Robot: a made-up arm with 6 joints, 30 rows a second.
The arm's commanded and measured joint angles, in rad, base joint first. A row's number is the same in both.
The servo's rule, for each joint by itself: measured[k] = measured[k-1] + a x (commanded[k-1-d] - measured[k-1]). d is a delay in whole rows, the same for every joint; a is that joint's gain. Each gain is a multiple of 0.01, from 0.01 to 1. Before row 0 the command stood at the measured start. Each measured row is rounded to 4 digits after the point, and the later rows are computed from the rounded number. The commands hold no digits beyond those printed.
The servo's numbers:
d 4
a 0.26 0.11 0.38 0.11 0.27 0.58
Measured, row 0: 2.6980 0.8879 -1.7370 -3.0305 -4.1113 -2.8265
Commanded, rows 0 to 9: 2.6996 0.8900 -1.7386 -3.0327 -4.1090 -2.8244; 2.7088 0.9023 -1.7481 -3.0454 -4.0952 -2.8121; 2.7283 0.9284 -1.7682 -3.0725 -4.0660 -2.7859; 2.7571 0.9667 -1.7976 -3.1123 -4.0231 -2.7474; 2.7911 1.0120 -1.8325 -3.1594 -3.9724 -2.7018; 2.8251 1.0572 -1.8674 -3.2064 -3.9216 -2.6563; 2.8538 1.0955 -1.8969 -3.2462 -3.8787 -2.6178; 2.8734 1.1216 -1.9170 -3.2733 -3.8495 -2.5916; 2.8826 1.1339 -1.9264 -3.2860 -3.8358 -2.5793; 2.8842 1.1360 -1.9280 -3.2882 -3.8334 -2.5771
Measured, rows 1 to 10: 2.6980 0.8879 -1.7370 -3.0305 -4.1113 -2.8265; 2.6980 0.8879 -1.7370 -3.0305 -4.1113 -2.8265; 2.6980 0.8879 -1.7370 -3.0305 -4.1113 -2.8265; 2.6980 0.8879 -1.7370 -3.0305 -4.1113 -2.8265; 2.6984 0.8881 -1.7376 -3.0307 -4.1107 -2.8253; 2.7011 0.8897 -1.7416 -3.0323 -4.1065 -2.8176; 2.7082 0.8940 -1.7517 -3.0367 -4.0956 -2.7992; 2.7209 0.9020 -1.7691 -3.0450 -4.0760 -2.7692; 2.7392 0.9141 -1.7932 -3.0576 -4.0480 -2.7301; 2.7615 0.9298 -1.8214 -3.0740 -4.0139 -2.6873
